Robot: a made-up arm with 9 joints. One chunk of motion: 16 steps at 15 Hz.
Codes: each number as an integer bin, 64 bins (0 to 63) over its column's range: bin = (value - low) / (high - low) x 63, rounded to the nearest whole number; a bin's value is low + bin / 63 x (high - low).
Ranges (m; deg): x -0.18..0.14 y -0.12..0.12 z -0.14..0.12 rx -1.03..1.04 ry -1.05..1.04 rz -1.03..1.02
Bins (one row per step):
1: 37 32 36 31 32 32
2: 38 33 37 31 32 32
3: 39 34 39 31 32 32
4: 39 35 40 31 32 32
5: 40 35 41 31 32 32
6: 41 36 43 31 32 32
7: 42 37 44 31 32 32
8: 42 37 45 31 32 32
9: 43 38 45 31 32 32
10: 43 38 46 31 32 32
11: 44 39 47 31 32 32
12: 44 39 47 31 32 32
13: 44 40 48 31 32 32
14: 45 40 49 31 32 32
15: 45 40 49 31 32 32
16: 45 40 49 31 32 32
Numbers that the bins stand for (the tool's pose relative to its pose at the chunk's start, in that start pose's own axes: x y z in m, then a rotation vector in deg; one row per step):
1: 0.0079 0.0019 0.0086 -0.01 0.01 0.01
2: 0.0130 0.0057 0.0127 -0.01 0.01 0.01
3: 0.0181 0.0095 0.0210 -0.01 0.01 0.01
4: 0.0181 0.0133 0.0251 -0.01 0.01 0.01
5: 0.0232 0.0133 0.0292 -0.01 0.01 0.01
6: 0.0283 0.0171 0.0375 -0.01 0.01 0.01
7: 0.0333 0.0210 0.0416 -0.01 0.01 0.01
8: 0.0333 0.0210 0.0457 -0.01 0.01 0.01
9: 0.0384 0.0248 0.0457 -0.01 0.01 0.01
10: 0.0384 0.0248 0.0498 -0.01 0.01 0.01
11: 0.0435 0.0286 0.0540 -0.01 0.01 0.01
12: 0.0435 0.0286 0.0540 -0.01 0.01 0.01
13: 0.0435 0.0324 0.0581 -0.01 0.01 0.01
14: 0.0486 0.0324 0.0622 -0.01 0.01 0.01
15: 0.0486 0.0324 0.0622 -0.01 0.01 0.01
16: 0.0486 0.0324 0.0622 -0.01 0.01 0.01

